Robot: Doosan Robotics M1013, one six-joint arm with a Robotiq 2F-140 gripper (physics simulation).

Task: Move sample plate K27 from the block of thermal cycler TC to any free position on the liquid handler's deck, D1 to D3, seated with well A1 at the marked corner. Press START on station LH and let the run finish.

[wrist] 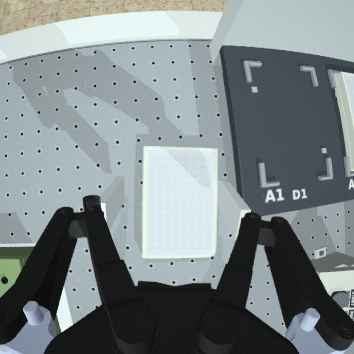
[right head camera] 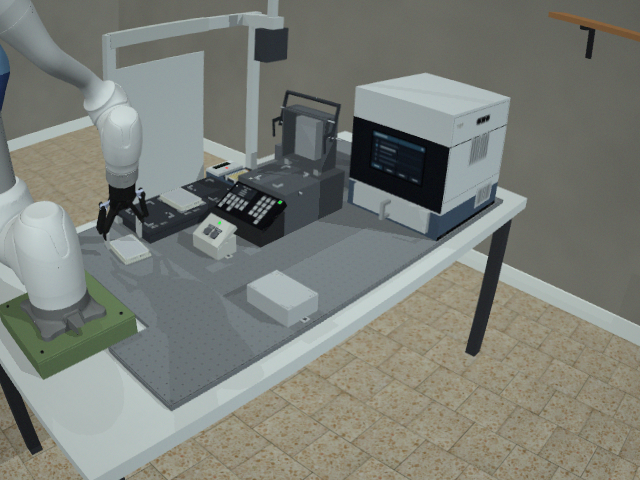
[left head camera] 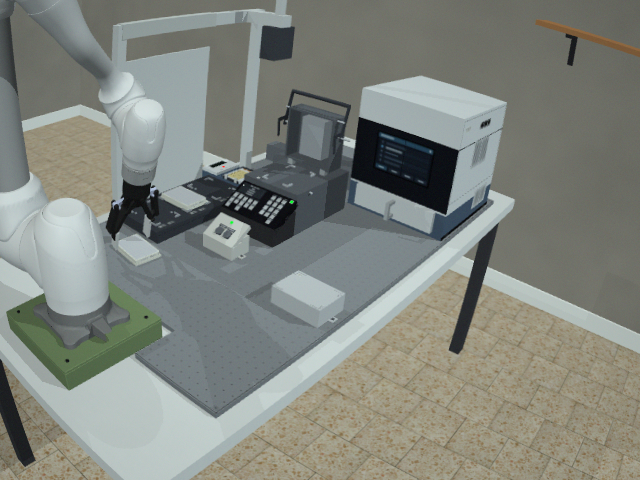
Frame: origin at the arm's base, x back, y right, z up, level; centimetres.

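Where they show: gripper, fingertip midpoint: (wrist: 172, 191) (right head camera: 123, 240) (left head camera: 130, 240); arm's base, origin of the base link: (right head camera: 62, 310) (left head camera: 80, 315).
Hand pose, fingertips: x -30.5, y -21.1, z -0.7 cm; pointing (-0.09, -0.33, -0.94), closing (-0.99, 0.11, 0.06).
Note:
Each offset is from my fingertips to the top centre of the thing. "spot": to the spot under its first point.
A white well plate {dx -1.0, dy +1.4, dz -1.7 cm} (left head camera: 138, 249) (right head camera: 130, 248) (wrist: 180, 175) lies flat on the perforated board beside the deck; no K27 label is readable. My gripper (left head camera: 131, 236) (right head camera: 123, 236) (wrist: 172, 191) is open and points down over it, one finger pad on each side, with a gap at both sides in the wrist view. The dark deck (left head camera: 186, 222) (right head camera: 175, 225) (wrist: 282, 125) has a vacant D1 nest with its A1 corner marked. A second white plate {dx -26.1, dy -7.4, dz +2.8 cm} (left head camera: 184, 197) (right head camera: 180, 198) (wrist: 349, 95) sits in the nest beside D1. A dark instrument {dx -48.3, dy +14.7, dz +12.0 cm} (left head camera: 310, 198) (right head camera: 302, 201) has its lid raised.
A black keypad console {spot: dx -33.7, dy +17.0, dz +4.8 cm} (left head camera: 258, 209) (right head camera: 250, 209) and a beige two-button box (left head camera: 224, 237) (right head camera: 214, 237), both with green lamps, stand near the deck. A pale panel (left head camera: 165, 118) (right head camera: 160, 118) rises behind it. A grey box {dx -16.9, dy +49.5, dz +1.9 cm} (left head camera: 307, 297) (right head camera: 281, 297) and a large white instrument {spot: dx -77.7, dy +42.2, dz +36.7 cm} (left head camera: 429, 103) (right head camera: 429, 98) stand farther right.

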